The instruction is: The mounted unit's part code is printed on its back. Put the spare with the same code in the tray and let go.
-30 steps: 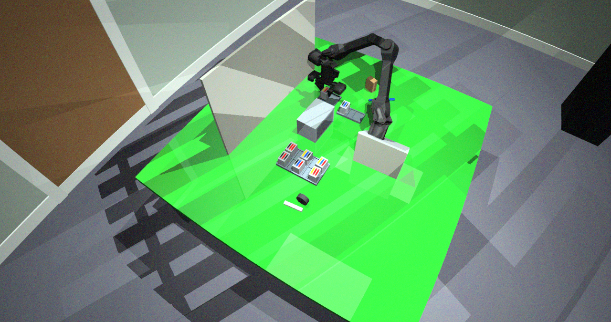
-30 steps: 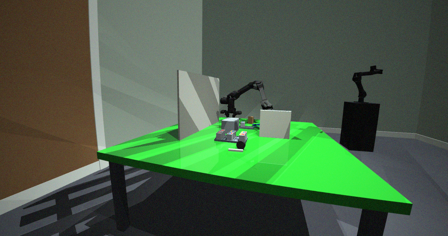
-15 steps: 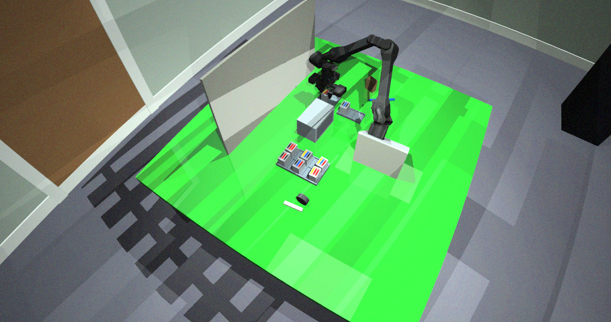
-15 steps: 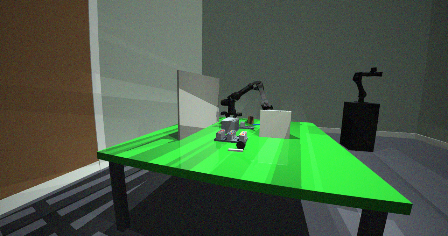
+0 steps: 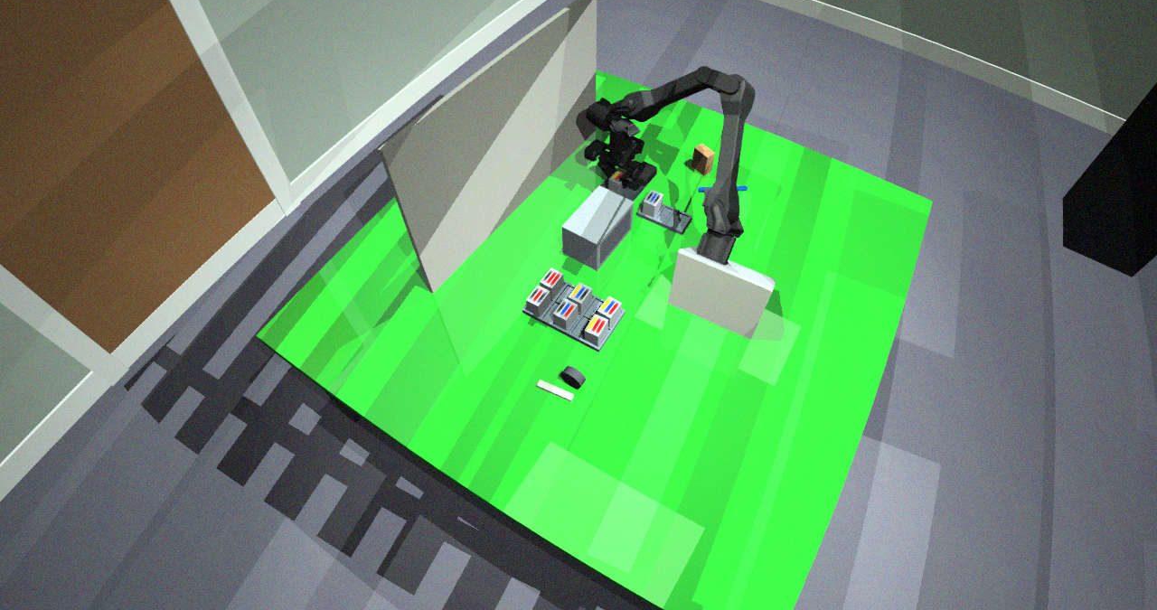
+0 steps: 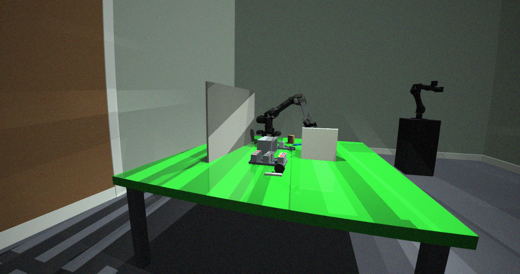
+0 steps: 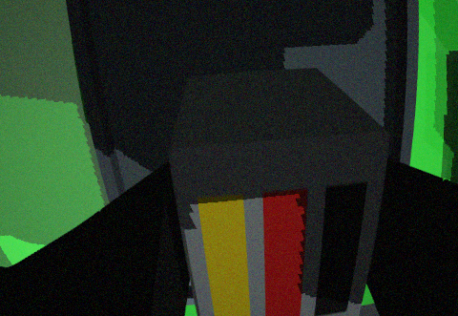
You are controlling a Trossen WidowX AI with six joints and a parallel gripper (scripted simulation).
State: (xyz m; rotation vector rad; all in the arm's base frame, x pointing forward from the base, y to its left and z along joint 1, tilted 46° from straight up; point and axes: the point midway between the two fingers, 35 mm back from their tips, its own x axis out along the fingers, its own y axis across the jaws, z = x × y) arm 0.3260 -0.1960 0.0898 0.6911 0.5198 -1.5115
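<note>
The spare lies 20 mm above my gripper tip. From my gripper tip the other things lie so: rack: 140 mm behind, 20 mm to the left, 20 mm below; mounted unit: 180 mm to the left, 30 mm behind, 30 mm above; tray: 20 mm below.
</note>
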